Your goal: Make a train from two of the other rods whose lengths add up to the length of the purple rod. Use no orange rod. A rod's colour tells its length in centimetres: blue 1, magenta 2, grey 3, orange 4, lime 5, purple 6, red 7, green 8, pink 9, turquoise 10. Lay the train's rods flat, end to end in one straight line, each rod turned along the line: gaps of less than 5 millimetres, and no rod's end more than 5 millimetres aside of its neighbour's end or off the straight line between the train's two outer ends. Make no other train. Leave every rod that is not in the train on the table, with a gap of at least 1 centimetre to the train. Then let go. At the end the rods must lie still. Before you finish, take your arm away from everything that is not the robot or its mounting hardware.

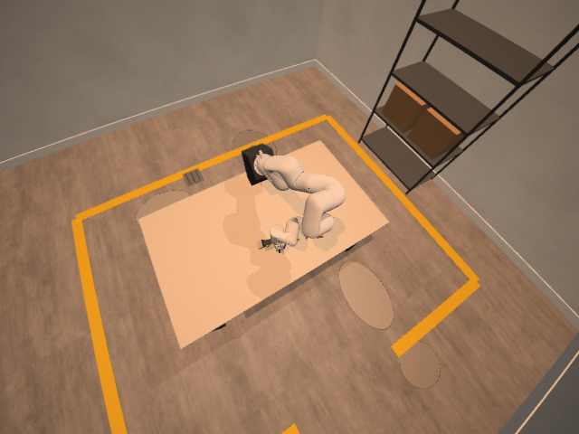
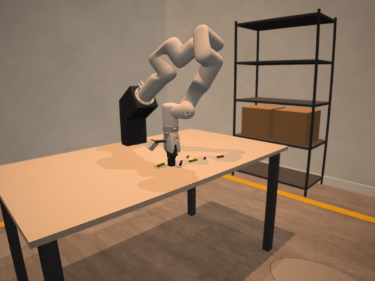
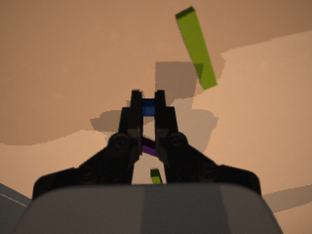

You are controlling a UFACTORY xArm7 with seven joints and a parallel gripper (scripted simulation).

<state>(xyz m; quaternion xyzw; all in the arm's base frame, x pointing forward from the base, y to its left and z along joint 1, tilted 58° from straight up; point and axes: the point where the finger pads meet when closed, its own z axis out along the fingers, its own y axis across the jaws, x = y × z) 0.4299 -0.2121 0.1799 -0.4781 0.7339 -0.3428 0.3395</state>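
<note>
Now: the purple rod 3 cm ahead of my hand, 5 cm to the left of it and 2 cm below it. Also, from my hand: small blue rod 2 cm below; grey rod 1 cm ahead, 17 cm to the left, 2 cm below; magenta rod 10 cm ahead, 18 cm to the left, 2 cm below.
</note>
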